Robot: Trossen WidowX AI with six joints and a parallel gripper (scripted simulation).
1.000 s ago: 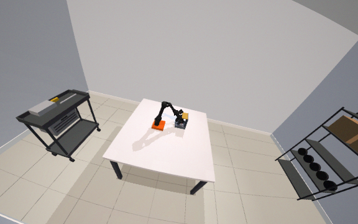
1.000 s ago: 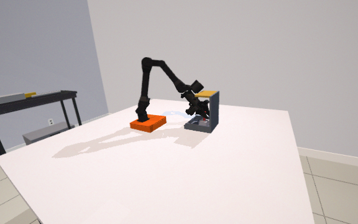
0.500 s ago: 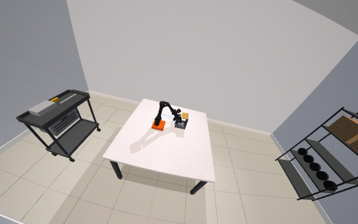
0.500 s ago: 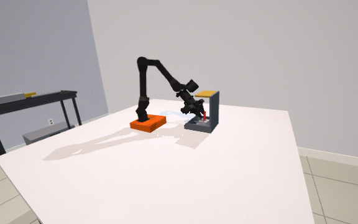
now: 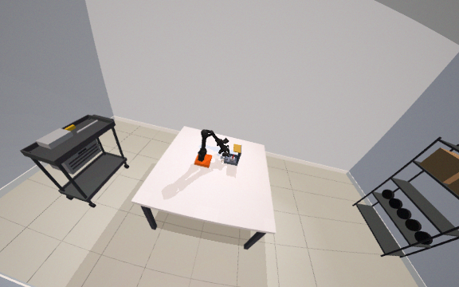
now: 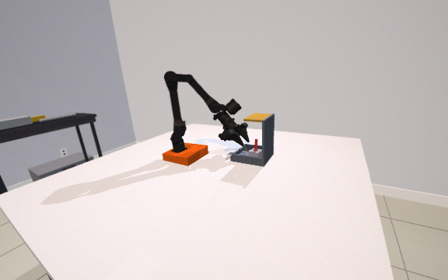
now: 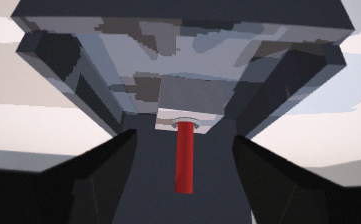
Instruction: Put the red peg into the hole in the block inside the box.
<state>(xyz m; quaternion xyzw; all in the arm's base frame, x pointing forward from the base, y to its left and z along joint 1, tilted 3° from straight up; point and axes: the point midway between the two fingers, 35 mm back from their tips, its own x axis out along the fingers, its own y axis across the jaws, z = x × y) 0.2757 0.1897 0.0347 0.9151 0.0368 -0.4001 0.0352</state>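
Now: gripper tip 5 cm short of the red peg, 1 cm to the right of it and 1 cm above it. Also, from my gripper tip: yellow roof (7 cm ahead, 1 cm to the left, 14 cm above); then box wall (11 cm ahead, 1 cm to the left, 4 cm above).
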